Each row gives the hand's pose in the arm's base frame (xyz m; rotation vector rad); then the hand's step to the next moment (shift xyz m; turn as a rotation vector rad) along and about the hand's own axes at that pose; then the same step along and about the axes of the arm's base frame.
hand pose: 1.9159 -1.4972 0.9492 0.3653 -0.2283 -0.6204
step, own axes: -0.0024 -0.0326 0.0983 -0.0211 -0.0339 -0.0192
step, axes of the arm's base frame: -0.0499 -0.0491 0.0764 -0.0284 -0.0077 -0.0331
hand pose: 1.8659 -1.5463 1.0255 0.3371 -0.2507 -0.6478
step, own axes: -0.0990 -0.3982 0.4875 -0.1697 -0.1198 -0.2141
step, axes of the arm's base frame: -0.4544 -0.3461 0.2824 -0.1253 0.0654 -0.2627
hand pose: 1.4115 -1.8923 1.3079 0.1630 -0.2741 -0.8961
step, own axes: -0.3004 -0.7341 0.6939 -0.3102 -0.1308 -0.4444
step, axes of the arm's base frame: -0.9357 -0.2331 0.4251 -0.1472 0.1752 -0.5084
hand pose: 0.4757 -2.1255 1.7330 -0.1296 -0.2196 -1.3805
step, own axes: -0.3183 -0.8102 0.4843 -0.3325 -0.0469 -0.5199
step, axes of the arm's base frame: -0.8886 0.2599 0.3676 -0.0628 0.1957 -0.5838
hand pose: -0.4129 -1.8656 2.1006 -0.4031 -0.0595 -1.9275
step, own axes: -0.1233 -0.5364 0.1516 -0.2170 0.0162 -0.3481
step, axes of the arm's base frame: -0.4094 0.3527 0.1840 -0.0006 0.1076 -0.3962
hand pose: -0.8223 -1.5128 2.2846 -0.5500 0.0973 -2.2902
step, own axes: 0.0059 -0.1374 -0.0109 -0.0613 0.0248 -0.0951
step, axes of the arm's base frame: -0.1002 0.0917 0.0243 0.0147 0.0164 -0.1137
